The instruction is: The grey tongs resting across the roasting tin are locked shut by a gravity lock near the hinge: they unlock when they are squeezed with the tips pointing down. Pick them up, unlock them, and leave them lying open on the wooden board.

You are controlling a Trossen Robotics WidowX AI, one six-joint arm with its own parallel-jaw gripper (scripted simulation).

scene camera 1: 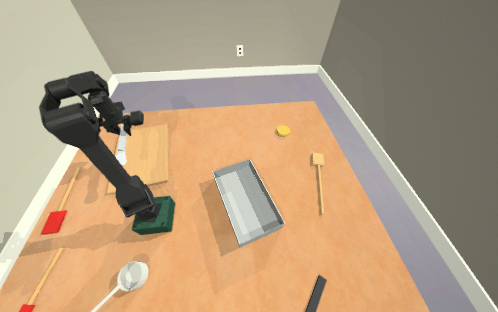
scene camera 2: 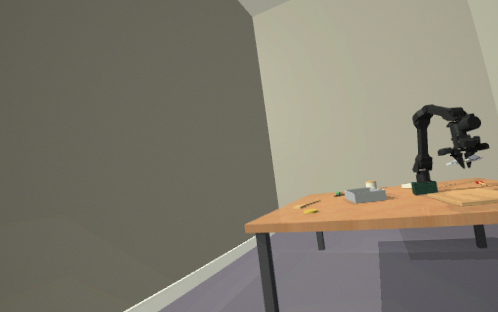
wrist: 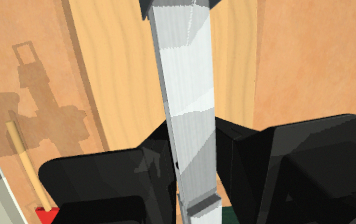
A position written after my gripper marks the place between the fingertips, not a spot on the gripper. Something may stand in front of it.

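A roasting tin (scene camera 1: 253,215) is here in my scene. So is a wooden board (scene camera 1: 146,154), and in the wrist view I see the wooden board (wrist: 117,50) as well. My own gripper (scene camera 1: 128,136) is in view too; scene camera 2 shows my gripper (scene camera 2: 466,168), and the wrist view also has my gripper (wrist: 186,120).
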